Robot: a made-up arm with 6 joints.
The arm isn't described. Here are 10 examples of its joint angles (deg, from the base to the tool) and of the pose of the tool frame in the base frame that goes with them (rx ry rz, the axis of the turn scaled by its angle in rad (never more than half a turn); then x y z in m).
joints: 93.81 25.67 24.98 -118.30 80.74 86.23
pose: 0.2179 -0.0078 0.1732 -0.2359 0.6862 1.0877
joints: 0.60 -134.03 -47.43 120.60 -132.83 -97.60
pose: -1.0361 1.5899 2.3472 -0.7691 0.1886 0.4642
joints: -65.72 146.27 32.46 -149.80 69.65 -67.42
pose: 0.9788 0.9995 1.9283 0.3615 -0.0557 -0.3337
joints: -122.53 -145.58 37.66 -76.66 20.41 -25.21
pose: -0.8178 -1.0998 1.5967 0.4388 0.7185 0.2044
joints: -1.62 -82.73 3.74 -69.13 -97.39 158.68
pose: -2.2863 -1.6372 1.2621 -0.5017 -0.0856 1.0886
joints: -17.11 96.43 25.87 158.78 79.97 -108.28
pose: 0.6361 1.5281 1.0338 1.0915 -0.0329 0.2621
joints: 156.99 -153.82 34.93 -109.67 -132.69 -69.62
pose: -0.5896 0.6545 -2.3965 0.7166 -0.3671 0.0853
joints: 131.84 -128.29 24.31 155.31 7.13 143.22
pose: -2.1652 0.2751 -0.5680 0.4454 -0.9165 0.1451
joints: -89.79 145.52 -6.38 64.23 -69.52 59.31
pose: 1.1772 1.2930 1.9105 -0.0723 -0.2652 -0.4718
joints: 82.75 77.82 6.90 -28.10 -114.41 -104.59
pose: -1.2268 1.0717 -1.4103 0.3594 0.7900 0.3877
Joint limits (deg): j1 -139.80..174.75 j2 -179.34..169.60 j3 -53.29..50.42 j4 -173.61..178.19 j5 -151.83..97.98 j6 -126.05..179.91
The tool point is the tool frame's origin. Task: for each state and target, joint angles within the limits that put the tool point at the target. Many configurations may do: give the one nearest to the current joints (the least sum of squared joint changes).
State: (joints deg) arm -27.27 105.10 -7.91 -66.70 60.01 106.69
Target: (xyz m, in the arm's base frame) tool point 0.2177 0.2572 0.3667
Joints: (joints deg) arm 26.09 111.92 -30.51 -102.13 64.89 104.18
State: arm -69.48 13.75 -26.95 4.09 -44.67 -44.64
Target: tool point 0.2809 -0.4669 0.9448
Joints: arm -33.66 35.94 -39.79 -11.39 -43.88 -45.68
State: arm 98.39 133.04 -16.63 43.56 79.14 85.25
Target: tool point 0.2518 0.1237 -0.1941
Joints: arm 97.98 146.34 -40.60 44.74 80.11 84.31
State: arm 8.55 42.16 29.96 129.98 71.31 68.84
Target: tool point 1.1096 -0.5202 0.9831
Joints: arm -31.24 69.22 36.11 113.21 77.82 66.95
